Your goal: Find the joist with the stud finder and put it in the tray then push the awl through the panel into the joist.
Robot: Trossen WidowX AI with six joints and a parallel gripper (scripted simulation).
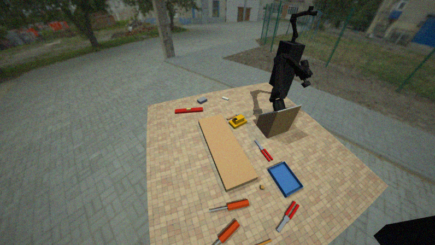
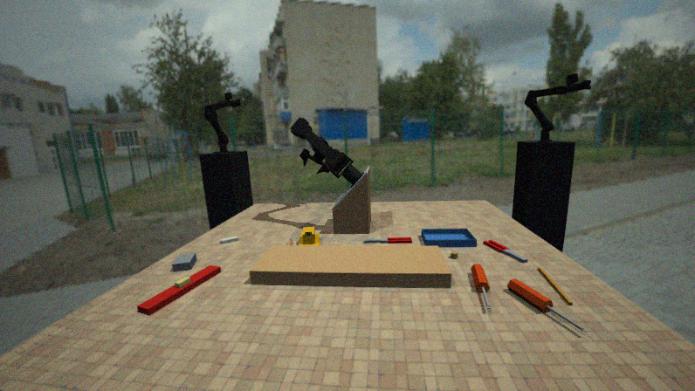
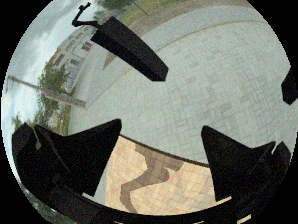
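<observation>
My gripper tip is now 72 cm short of the stud finder, 21 cm to the right of it and 14 cm above it. From my gripper tip the other things lie so: small cube 76 cm ahead, 69 cm to the left, 17 cm below; blue tray 69 cm to the left, 62 cm ahead, 17 cm below; grey block 90 cm ahead, 17 cm below, 14 cm to the right.
</observation>
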